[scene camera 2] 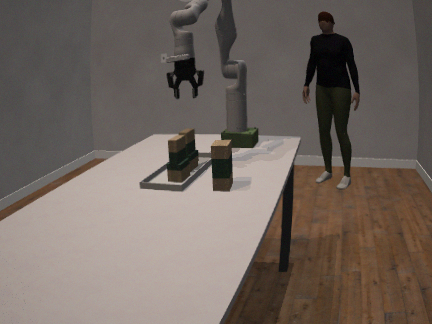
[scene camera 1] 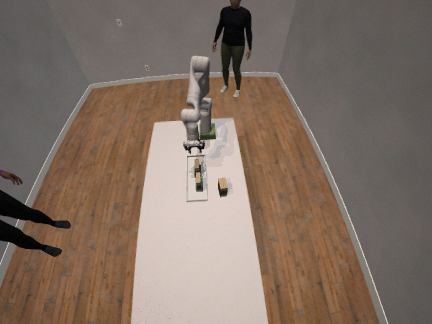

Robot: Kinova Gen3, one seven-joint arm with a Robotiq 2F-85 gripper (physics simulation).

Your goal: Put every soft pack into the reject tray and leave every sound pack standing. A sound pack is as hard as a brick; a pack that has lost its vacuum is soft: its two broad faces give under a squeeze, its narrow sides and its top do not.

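One tan and dark-green pack stands upright in the reject tray. A second pack stands behind it in the tray, partly hidden by it in the scene camera 2 view. A third pack stands upright on the table to the right of the tray, apart from it. My gripper is open and empty, pointing down, high above the far end of the tray. These views do not show which packs are soft.
The white table carries the tray and packs. The arm's green base is at its far end, behind the packs. A person stands beyond the table. Another person's legs show at the left.
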